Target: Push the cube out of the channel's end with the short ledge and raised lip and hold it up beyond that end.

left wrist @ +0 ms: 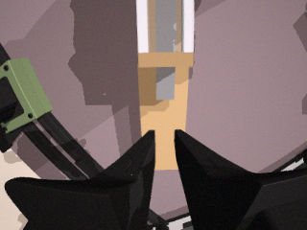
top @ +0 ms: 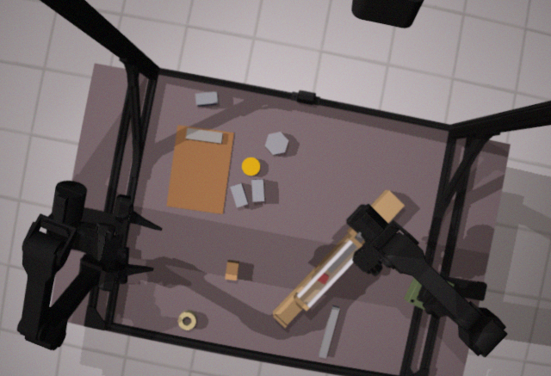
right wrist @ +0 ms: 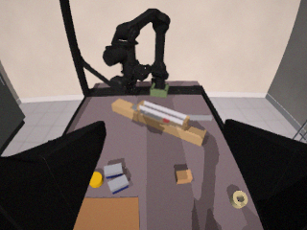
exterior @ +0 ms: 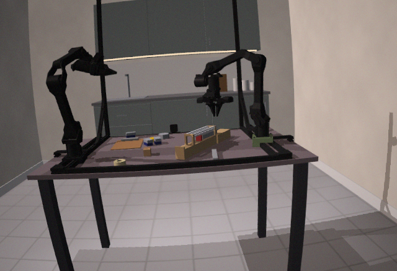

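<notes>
My left gripper is now 120 mm short of the tan channel, 110 mm above it and 100 mm to the left of it. Round my left hand: yellow disc: 330 mm to the right, 160 mm below, 150 mm behind; small tan block: 360 mm to the right, 150 mm below, 150 mm ahead; grey hexagon: 270 mm to the right, 220 mm behind, 160 mm below.
</notes>
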